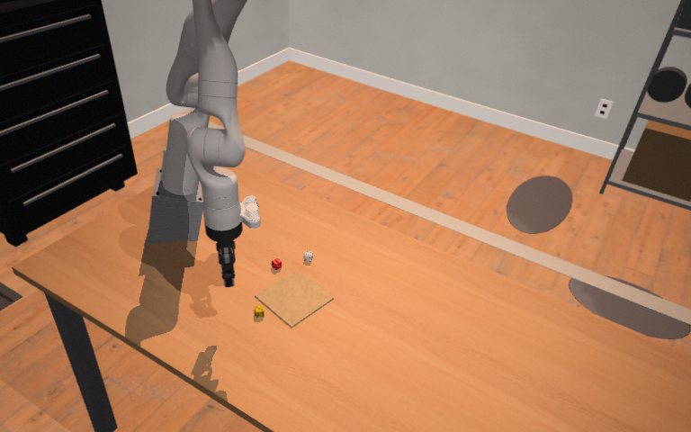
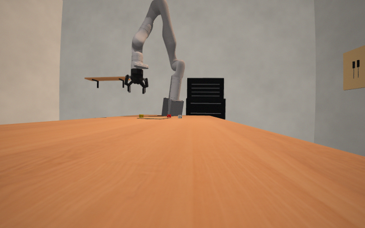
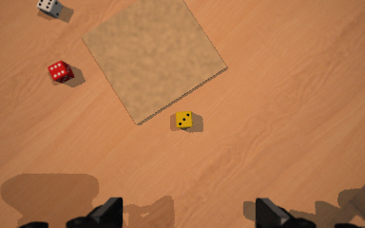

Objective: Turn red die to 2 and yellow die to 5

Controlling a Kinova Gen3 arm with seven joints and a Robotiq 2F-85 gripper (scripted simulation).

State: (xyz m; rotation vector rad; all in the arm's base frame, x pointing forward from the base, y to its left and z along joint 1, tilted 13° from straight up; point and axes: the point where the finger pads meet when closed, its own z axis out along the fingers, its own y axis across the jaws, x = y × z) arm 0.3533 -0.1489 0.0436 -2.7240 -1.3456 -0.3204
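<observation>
The red die is 60 mm behind my hand, 200 mm to the left of it and 150 mm below it. Round my hand: white die (20 mm behind, 280 mm to the left, 150 mm below); then yellow die (40 mm ahead, 50 mm to the left, 150 mm below); then tan mat (60 mm ahead, 150 mm to the left, 160 mm below).
</observation>
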